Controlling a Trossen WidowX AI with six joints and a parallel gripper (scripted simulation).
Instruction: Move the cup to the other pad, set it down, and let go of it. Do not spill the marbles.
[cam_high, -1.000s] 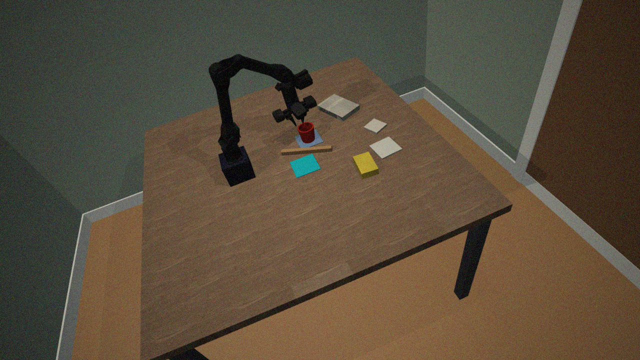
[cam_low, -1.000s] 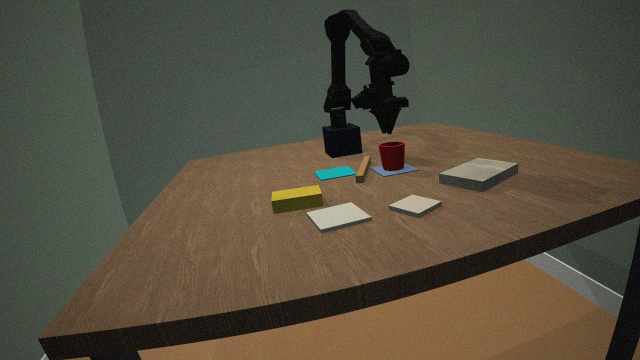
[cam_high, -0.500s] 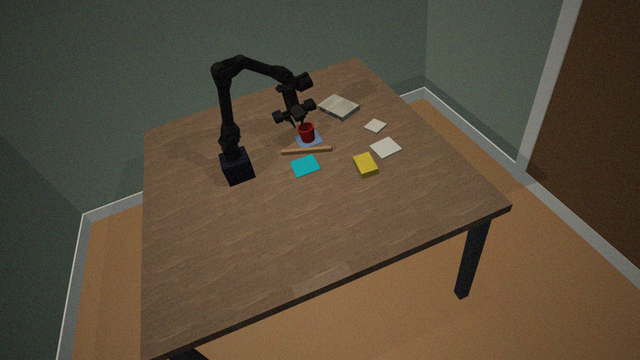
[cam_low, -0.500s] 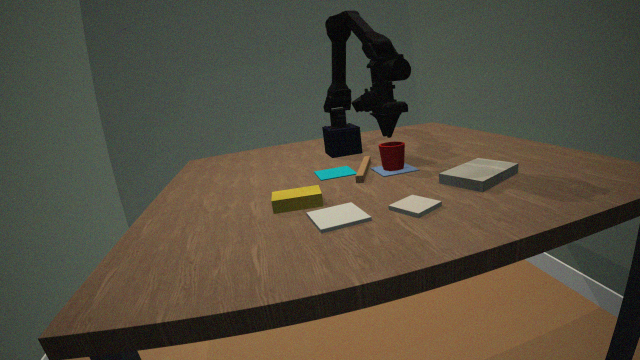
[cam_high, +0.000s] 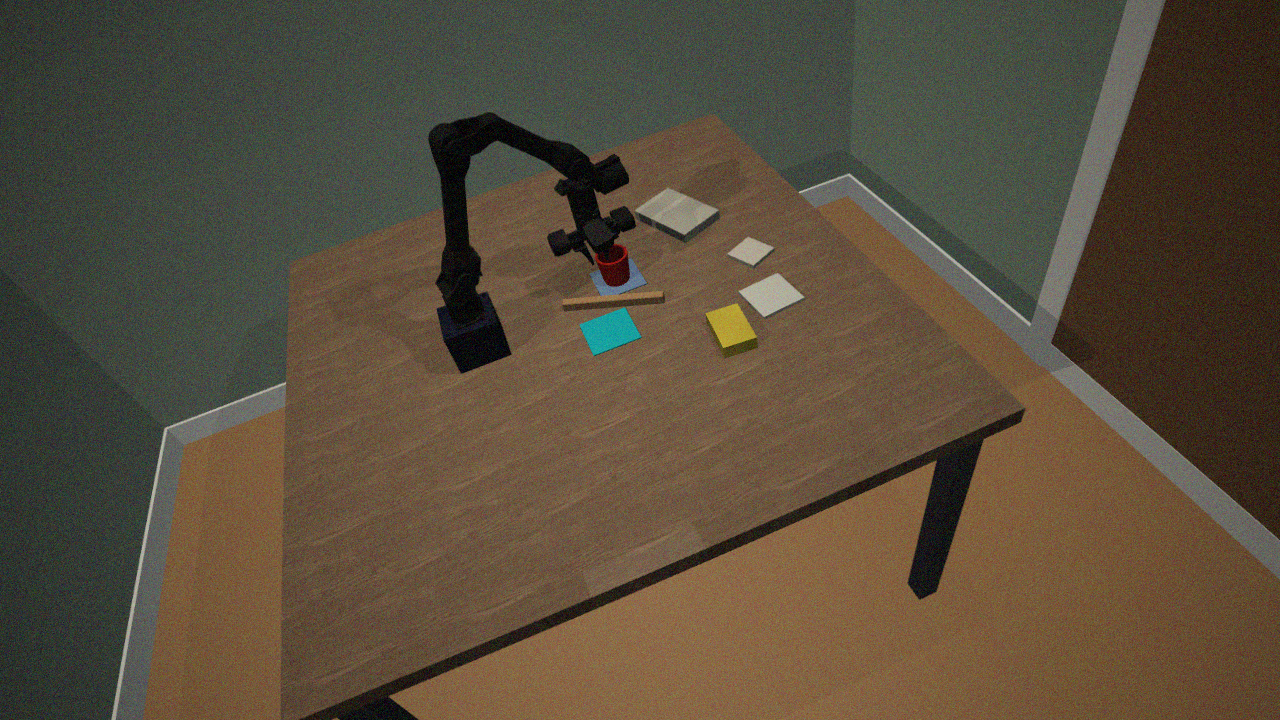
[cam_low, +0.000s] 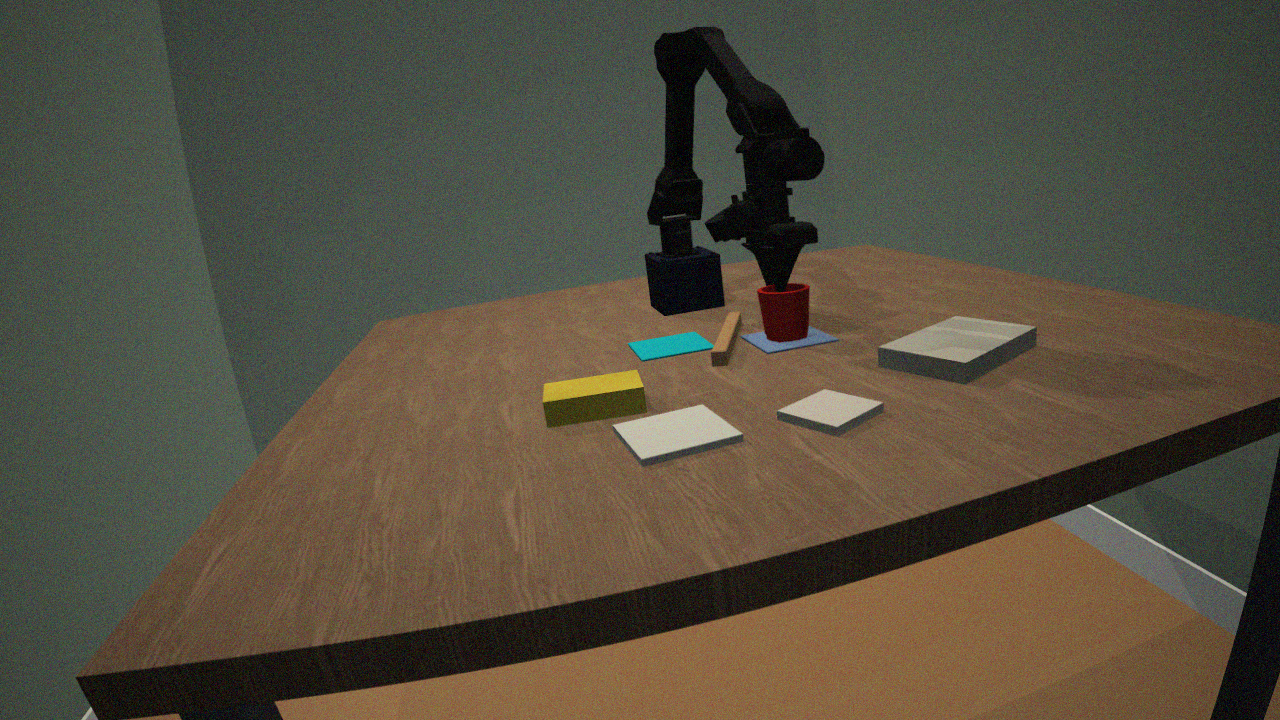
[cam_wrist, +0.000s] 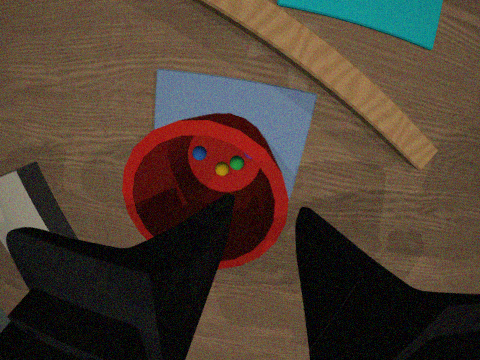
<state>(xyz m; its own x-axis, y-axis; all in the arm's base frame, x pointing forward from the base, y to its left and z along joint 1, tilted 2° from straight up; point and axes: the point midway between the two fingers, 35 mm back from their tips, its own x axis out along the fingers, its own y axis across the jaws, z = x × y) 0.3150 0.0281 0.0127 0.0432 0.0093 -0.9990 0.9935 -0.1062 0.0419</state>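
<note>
Now: gripper tip 30 mm short of the red cup, 30 mm above it and 10 mm to the left of it. From my gripper tip the other things lie so: cyan pad: 150 mm to the right, 70 mm below, 60 mm behind; then blue pad: 70 mm below, 30 mm ahead; then wooden stick: 80 mm to the right, 70 mm below, 10 mm behind.
</note>
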